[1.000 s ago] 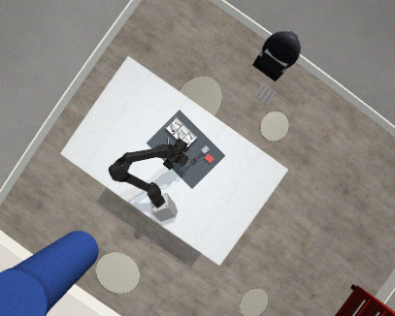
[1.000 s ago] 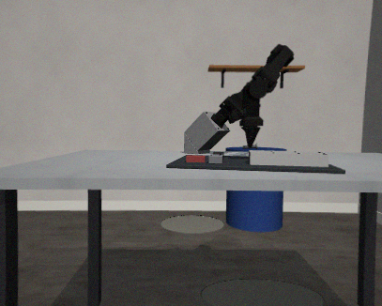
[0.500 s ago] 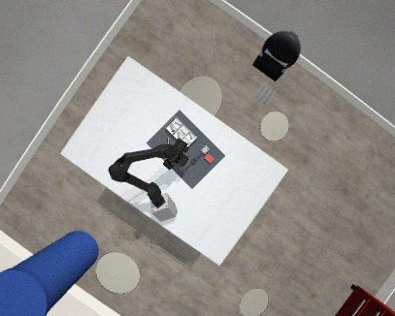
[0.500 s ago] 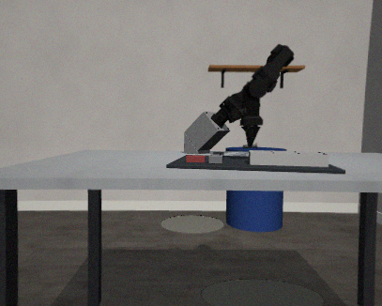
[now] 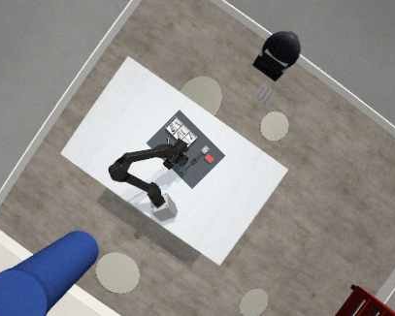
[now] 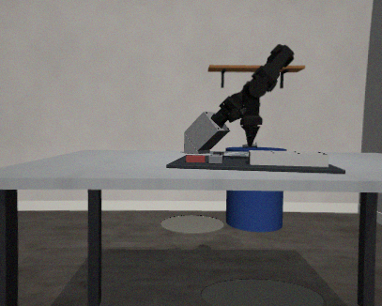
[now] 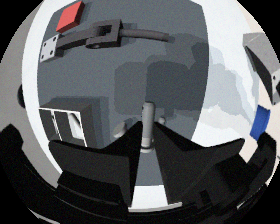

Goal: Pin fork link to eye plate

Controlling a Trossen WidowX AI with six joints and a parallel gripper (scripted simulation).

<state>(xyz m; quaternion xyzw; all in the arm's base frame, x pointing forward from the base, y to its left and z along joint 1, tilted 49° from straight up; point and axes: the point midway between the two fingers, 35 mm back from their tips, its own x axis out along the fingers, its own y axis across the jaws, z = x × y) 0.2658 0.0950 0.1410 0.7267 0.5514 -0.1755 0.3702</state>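
The grey pin is 30 mm below my hand. Also, from my hand: dark mat (80 mm below, 70 mm ahead, 10 mm to the left); then fork link (100 mm to the right, 70 mm below, 60 mm ahead); then eye plate (100 mm ahead, 90 mm to the right, 70 mm below).
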